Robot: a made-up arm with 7 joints.
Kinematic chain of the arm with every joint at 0, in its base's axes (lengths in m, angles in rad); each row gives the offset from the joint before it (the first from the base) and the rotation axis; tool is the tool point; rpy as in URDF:
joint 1: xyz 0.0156 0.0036 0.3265 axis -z
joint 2: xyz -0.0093 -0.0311 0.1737 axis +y
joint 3: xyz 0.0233 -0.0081 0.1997 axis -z
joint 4: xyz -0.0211 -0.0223 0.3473 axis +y
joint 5: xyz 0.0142 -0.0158 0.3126 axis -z
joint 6: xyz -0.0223 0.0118 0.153 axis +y
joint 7: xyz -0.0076 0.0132 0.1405 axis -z
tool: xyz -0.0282 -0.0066 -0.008 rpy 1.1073 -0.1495 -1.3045
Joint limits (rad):
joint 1: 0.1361..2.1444
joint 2: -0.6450..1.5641
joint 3: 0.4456..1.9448
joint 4: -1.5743..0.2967
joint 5: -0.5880..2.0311
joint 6: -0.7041..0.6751
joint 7: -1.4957..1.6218
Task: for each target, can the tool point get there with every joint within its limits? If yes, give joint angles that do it. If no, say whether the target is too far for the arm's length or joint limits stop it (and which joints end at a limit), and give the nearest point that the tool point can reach.
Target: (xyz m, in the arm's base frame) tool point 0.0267 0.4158 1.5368
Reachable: yes | joints 1.3031 -0.2609 0.7969 -0.2031 0.4889 -0.3401 -0.2062
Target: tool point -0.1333 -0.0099 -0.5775
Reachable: no: joint limits stop it (at a limit: joint 1, joint 2, joint 3, joint 4, joint 6) | nearest point 0.1278 -0.6589 0.1912 | short by 1.039 m
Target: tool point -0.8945 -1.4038 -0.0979
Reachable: no: too far | nearest point -0.5798 -0.9171 0.2807 | short by 0.692 m
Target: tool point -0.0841 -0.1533 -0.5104
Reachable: no: joint limits stop it (at a limit: joint 1, joint 2, joint 3, joint 4, joint 6) | nearest point 0.1241 -0.6632 0.1891 | short by 0.890 m
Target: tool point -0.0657 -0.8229 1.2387
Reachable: yes | joints 1.7551 0.8019 1.2401 -0.1177 1.3749 -0.5021 -0.9429
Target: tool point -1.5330 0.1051 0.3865
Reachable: no: too far | nearest point -0.8218 0.2343 0.7207 | short by 0.796 m
